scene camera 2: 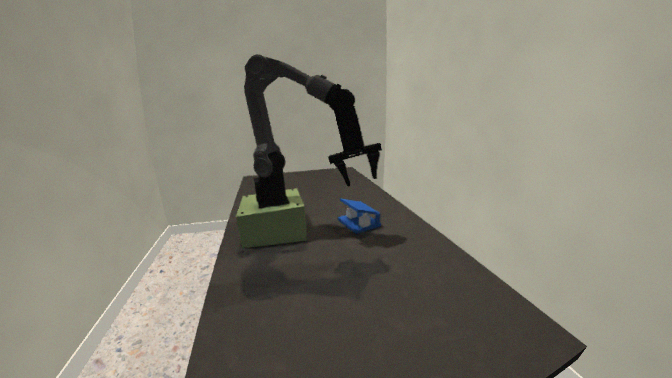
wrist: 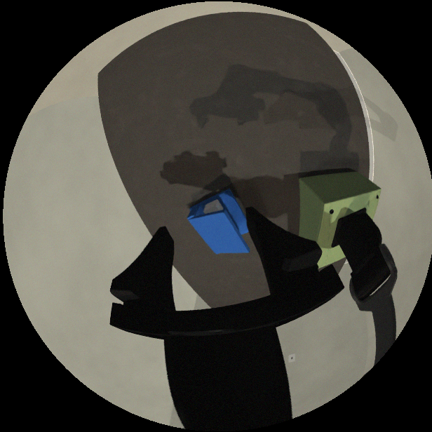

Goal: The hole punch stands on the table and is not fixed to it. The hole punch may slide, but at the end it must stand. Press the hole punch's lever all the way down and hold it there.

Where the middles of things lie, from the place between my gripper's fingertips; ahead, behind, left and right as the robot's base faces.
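Labels:
Lever (wrist: 216, 228): my hand 110 mm to the right of it, 50 mm short of it, 130 mm above it. Blue hole punch (scene camera 2: 353, 220): 110 mm to the left of my hand, 50 mm ahead, 150 mm below.

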